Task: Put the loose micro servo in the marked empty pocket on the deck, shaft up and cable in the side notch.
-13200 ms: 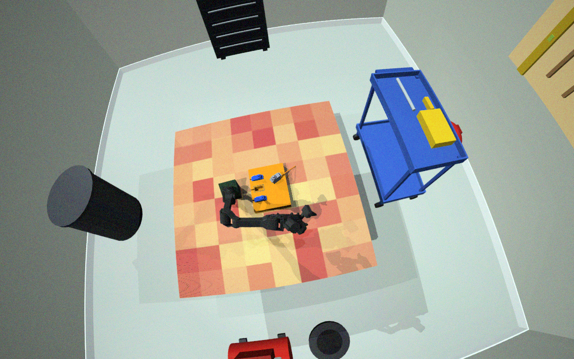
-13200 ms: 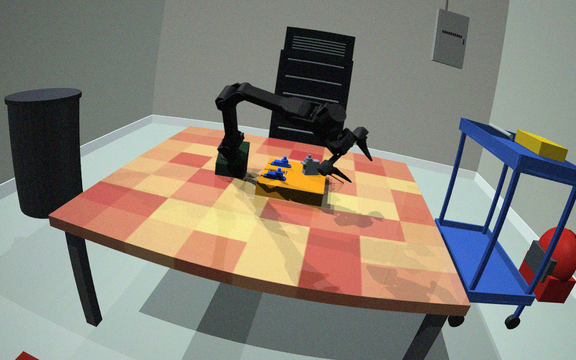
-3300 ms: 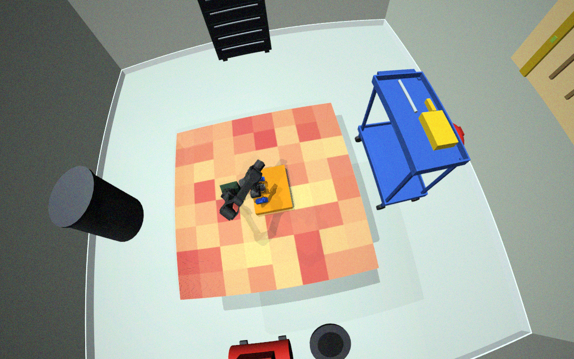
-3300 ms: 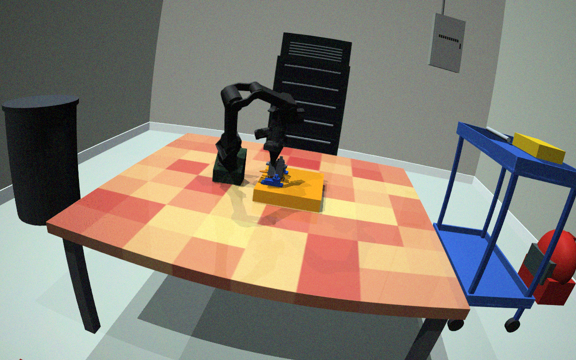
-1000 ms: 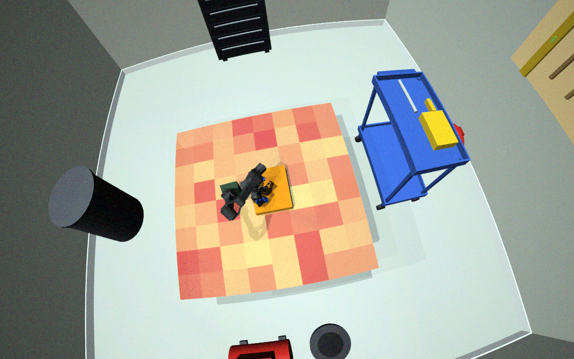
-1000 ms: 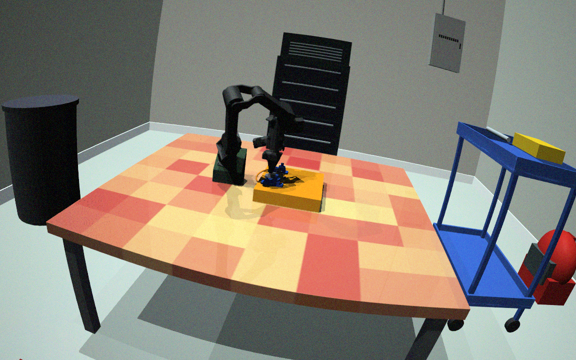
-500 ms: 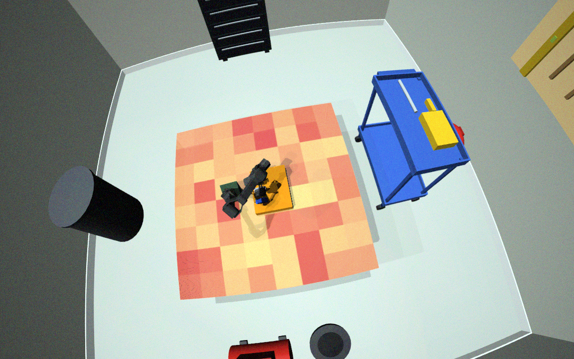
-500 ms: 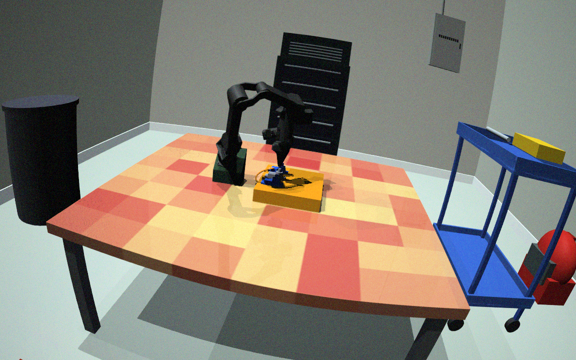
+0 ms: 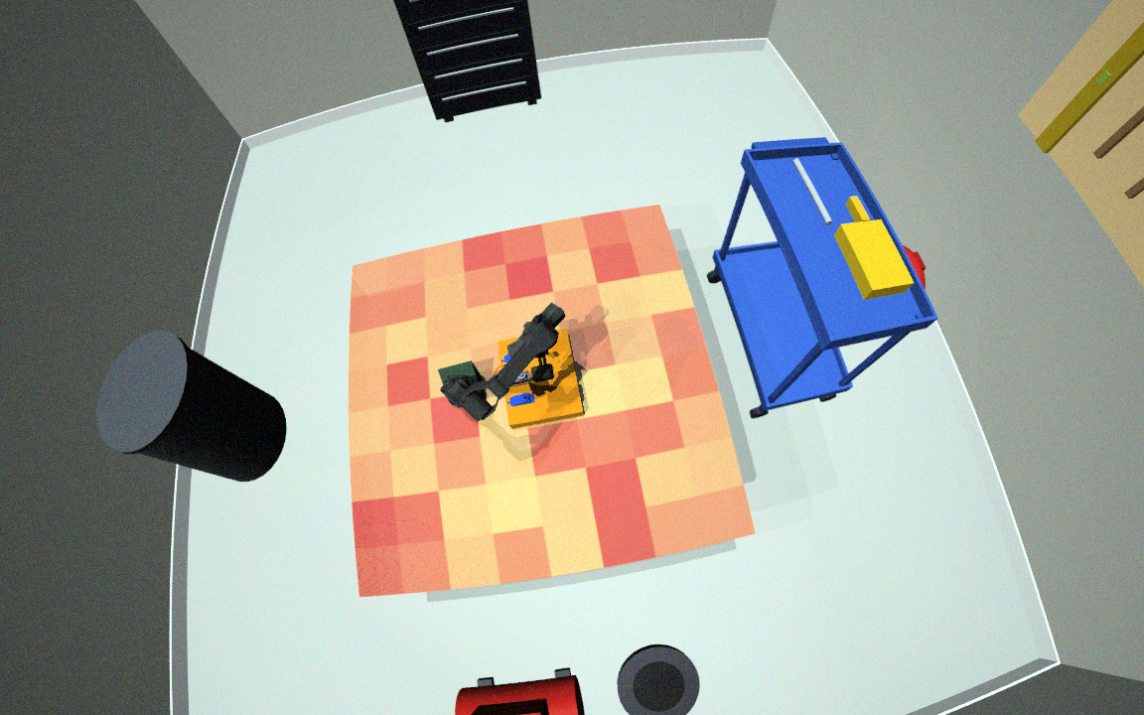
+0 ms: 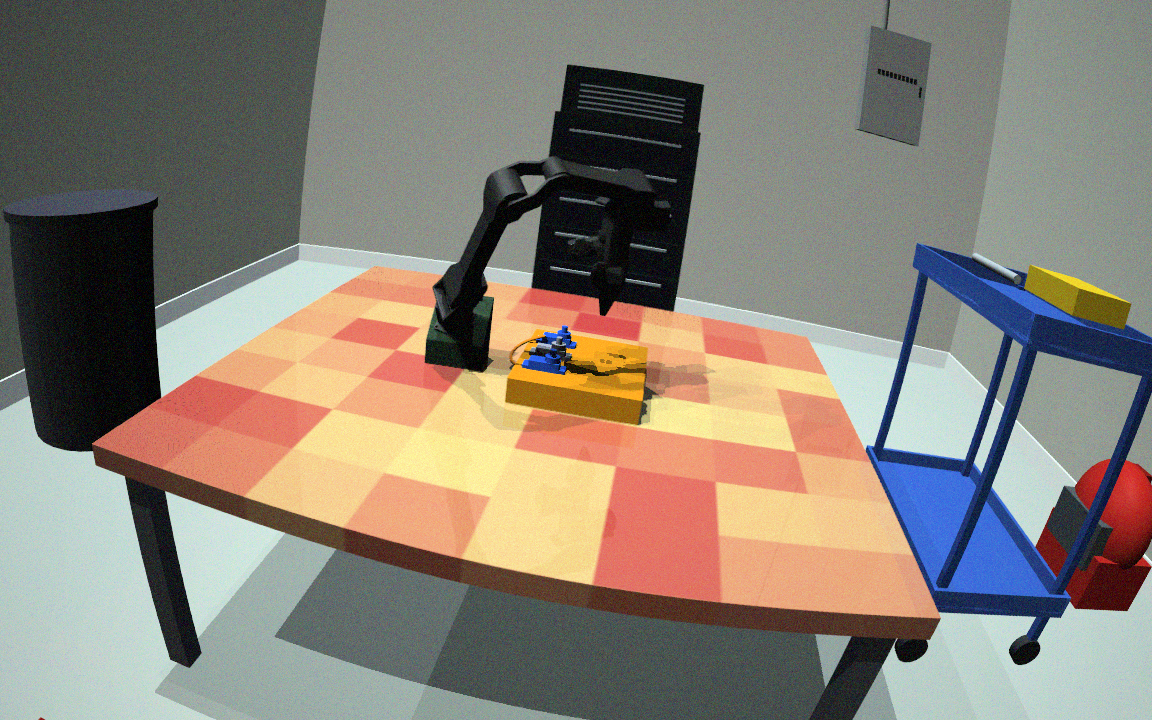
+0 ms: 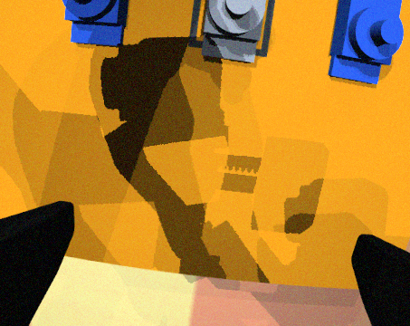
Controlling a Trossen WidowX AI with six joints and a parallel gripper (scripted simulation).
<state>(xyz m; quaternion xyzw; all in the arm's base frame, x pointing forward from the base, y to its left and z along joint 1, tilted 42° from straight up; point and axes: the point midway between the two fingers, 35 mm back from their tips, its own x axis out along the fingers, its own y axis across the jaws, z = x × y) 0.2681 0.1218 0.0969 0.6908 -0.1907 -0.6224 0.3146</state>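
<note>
Now: the deck 20 mm ahead of my gripper tip and 130 mm below it.
</note>
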